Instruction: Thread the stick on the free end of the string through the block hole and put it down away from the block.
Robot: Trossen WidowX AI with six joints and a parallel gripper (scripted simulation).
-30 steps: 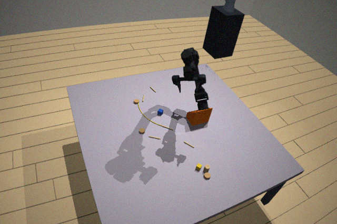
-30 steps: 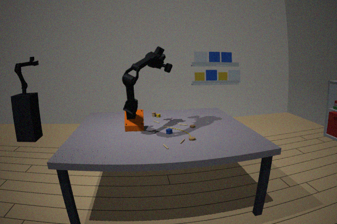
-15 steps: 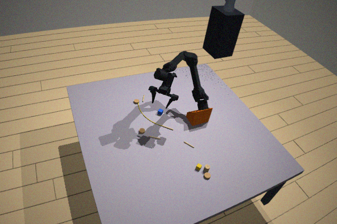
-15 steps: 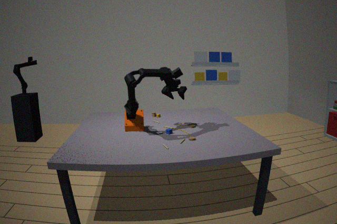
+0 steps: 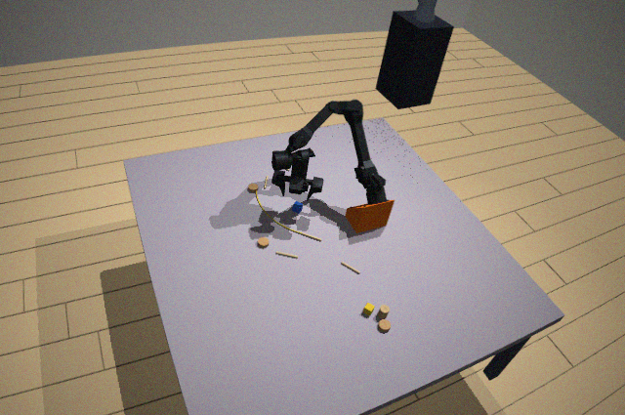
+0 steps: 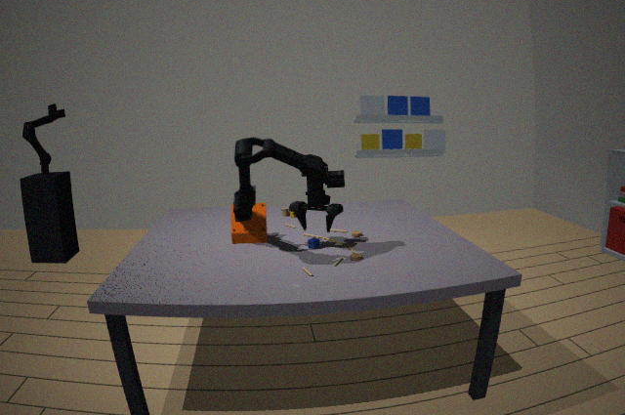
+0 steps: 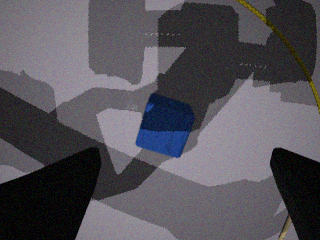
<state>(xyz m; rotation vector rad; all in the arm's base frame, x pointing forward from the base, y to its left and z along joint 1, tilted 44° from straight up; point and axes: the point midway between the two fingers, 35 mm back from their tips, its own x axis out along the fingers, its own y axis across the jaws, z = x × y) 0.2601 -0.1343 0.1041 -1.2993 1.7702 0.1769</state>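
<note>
Right now my gripper tip is 5 cm above the blue cube, 1 cm to the right of it and 1 cm past it. The rest, counted from my gripper tip: wooden block (55 cm to the left, 6 cm behind, 4 cm below); then yellow cube (52 cm to the left, 5 cm below, 2 cm behind); then thin wooden stick (14 cm to the left, 6 cm below, 1 cm ahead).
</note>
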